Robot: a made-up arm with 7 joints.
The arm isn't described. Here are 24 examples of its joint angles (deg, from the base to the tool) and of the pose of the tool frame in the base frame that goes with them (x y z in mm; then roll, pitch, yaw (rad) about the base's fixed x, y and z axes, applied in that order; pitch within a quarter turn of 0, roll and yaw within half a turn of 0).
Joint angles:
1: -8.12 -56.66 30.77 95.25 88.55 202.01 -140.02
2: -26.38 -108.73 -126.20 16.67 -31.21 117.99 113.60
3: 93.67 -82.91 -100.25 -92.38 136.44 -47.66 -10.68
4: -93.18 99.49 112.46 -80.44 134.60 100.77 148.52
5: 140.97 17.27 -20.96 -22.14 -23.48 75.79 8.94
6: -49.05 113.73 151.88 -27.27 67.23 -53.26 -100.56
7: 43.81 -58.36 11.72 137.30 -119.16 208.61 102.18
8: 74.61 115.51 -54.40 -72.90 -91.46 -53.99 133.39
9: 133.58 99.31 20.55 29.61 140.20 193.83 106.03
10: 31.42 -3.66 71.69 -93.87 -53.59 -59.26 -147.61
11: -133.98 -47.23 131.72 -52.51 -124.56 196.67 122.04
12: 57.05 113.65 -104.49 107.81 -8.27 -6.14 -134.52
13: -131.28 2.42 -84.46 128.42 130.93 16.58 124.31
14: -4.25 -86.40 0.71 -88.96 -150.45 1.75 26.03
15: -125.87 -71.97 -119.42 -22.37 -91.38 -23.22 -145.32
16: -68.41 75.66 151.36 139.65 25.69 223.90 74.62
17: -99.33 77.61 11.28 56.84 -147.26 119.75 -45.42
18: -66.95 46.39 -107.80 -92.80 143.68 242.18 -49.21
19: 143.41 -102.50 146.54 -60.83 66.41 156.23 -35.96
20: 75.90 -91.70 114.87 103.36 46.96 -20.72 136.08
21: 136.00 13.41 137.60 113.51 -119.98 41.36 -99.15
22: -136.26 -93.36 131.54 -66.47 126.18 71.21 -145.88
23: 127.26 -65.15 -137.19 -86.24 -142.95 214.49 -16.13
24: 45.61 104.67 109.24 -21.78 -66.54 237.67 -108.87
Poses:
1: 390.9 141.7 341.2 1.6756 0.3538 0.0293
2: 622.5 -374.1 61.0 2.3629 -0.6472 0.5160
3: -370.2 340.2 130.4 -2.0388 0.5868 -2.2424
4: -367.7 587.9 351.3 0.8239 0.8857 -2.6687
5: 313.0 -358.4 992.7 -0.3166 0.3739 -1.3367
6: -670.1 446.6 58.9 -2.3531 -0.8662 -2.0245
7: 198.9 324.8 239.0 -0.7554 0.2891 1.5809
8: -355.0 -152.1 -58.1 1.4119 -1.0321 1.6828
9: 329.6 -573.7 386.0 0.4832 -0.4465 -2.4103
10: 200.1 -429.8 679.9 1.2459 -0.0755 2.9227
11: -531.9 -67.2 611.3 0.4697 0.1671 2.2866
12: 373.4 -434.0 131.9 1.0824 -0.7963 -2.8862
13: -431.6 168.8 395.2 1.2157 0.0458 -1.3524
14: 282.0 69.3 879.1 -1.6029 -1.1050 2.0415
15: -326.5 -761.5 467.1 0.7867 0.0221 1.9953
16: -34.5 130.8 229.3 -0.9776 -0.9147 -0.4344
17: 294.5 460.0 770.8 -0.4708 -0.0405 -1.9611
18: 158.8 102.9 794.1 1.7692 1.0786 -1.7274
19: -306.3 435.6 46.2 2.8233 -0.4461 -0.8968
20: -318.2 288.8 614.8 0.1406 1.1224 -0.7131
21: 273.6 -496.0 499.8 -1.5124 0.5290 2.5387
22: -707.5 -196.0 130.2 -2.0395 -0.2020 1.0644
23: -275.4 263.5 217.5 -1.0278 -0.8030 -0.7440
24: -322.0 -618.8 289.4 2.1925 1.0960 2.8799
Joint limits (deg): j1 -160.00..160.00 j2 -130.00..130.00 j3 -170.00..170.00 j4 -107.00..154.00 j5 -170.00..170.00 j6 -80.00..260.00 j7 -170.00..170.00
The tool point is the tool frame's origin. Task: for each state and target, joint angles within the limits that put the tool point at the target. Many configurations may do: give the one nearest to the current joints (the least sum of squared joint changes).
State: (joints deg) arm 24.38 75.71 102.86 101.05 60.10 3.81 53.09
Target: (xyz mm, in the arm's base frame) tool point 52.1 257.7 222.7
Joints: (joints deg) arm -4.44 91.16 106.99 135.95 63.30 0.03 53.09
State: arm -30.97 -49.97 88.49 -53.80 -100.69 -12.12 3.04
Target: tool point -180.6 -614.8 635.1
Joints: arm -46.73 -53.18 93.44 -71.91 -100.66 -13.61 3.04
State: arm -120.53 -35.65 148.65 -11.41 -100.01 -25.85 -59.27
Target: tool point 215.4 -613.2 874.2
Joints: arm -63.00 -32.81 170.00 -22.33 -90.36 -44.02 -59.27
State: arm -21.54 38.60 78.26 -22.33 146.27 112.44 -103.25
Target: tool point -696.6 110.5 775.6
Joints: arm -15.42 52.29 79.95 -24.51 150.03 94.53 -103.25
